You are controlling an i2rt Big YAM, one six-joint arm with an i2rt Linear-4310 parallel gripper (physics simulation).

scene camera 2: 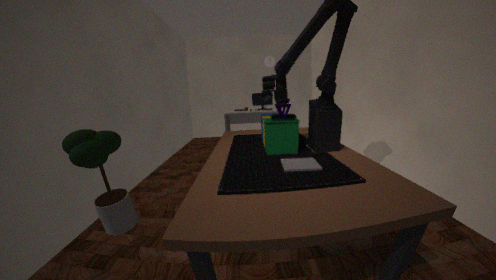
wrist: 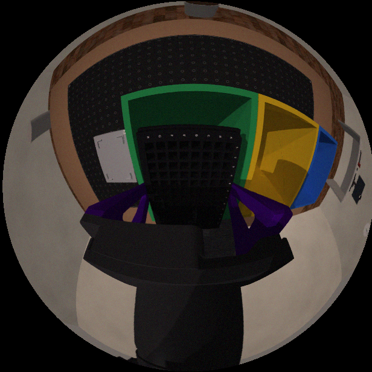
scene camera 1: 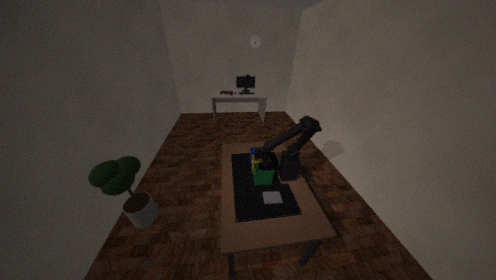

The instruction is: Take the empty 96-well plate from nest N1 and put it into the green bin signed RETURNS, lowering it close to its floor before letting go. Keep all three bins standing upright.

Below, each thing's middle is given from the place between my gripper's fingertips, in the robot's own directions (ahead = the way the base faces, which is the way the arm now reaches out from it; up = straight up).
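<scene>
Black 96-well plate (wrist: 188,169), 1 cm above my hand. From my hand: green bin (scene camera 2: 281,135), 10 cm below, 1 cm ahead; yellow bin (wrist: 285,139), 10 cm below, 14 cm to the right, 1 cm ahead; pale nest (wrist: 114,156), 19 cm below, 21 cm to the left, 4 cm behind.
</scene>
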